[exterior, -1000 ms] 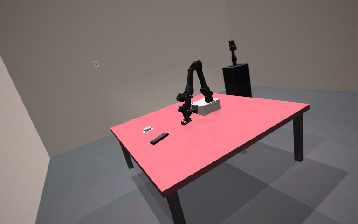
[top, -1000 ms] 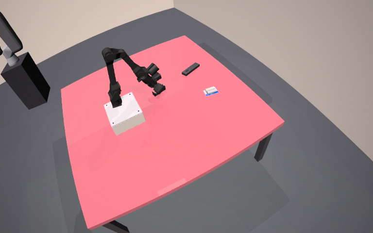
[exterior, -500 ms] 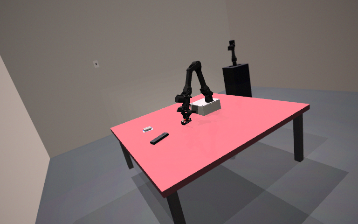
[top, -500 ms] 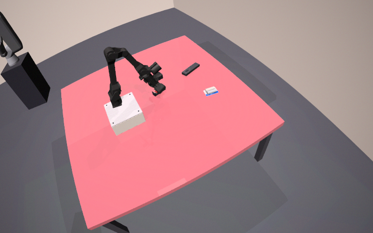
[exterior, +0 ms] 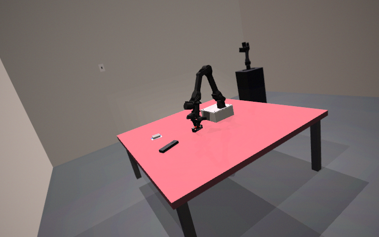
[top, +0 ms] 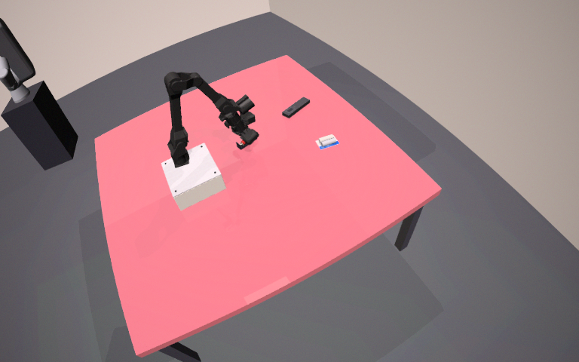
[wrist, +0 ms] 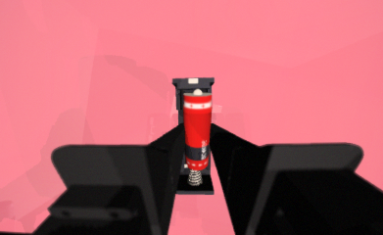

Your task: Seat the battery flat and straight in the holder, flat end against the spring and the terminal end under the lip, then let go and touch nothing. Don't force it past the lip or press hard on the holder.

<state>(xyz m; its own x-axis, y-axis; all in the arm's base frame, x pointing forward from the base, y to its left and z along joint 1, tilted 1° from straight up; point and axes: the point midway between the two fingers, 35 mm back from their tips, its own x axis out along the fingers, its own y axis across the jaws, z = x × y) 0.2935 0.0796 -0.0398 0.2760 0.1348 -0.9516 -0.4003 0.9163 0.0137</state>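
Now: gripper tip 10 mm below the battery. Round my gripper tip: black remote (280 mm ahead, 140 mm to the left).
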